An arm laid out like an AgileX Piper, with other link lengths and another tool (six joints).
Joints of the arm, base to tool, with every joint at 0 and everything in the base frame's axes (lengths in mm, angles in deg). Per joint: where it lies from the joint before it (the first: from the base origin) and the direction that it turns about. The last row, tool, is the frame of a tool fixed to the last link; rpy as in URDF.
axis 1: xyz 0 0 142.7 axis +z
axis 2: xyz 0 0 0 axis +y
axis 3: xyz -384.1 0 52.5 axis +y
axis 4: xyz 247.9 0 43.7 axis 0.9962 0 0.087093
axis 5: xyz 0 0 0 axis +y
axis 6: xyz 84.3 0 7.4 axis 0.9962 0 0.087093
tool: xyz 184.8 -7 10.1 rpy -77.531 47.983 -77.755
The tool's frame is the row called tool.
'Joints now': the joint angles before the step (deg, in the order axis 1, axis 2, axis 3, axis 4, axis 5, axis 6). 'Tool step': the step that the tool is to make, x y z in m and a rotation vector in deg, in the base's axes. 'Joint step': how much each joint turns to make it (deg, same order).
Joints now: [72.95, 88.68, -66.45, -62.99, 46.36, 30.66]
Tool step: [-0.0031, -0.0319, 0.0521, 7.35, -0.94, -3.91]
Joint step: [0.18, -6.00, -2.02, 1.18, 3.61, 1.45]
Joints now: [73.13, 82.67, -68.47, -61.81, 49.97, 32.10]
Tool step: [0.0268, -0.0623, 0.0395, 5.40, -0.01, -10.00]
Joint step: [-5.81, -3.99, -3.58, 2.36, 4.71, -0.26]
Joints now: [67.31, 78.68, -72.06, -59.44, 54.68, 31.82]
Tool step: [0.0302, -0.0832, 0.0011, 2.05, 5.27, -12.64]
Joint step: [-12.30, -1.88, -3.27, 8.62, 3.73, -5.49]
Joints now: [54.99, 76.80, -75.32, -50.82, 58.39, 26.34]
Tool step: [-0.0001, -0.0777, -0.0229, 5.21, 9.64, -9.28]
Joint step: [-16.45, -3.02, -0.82, 16.68, 0.78, -10.47]
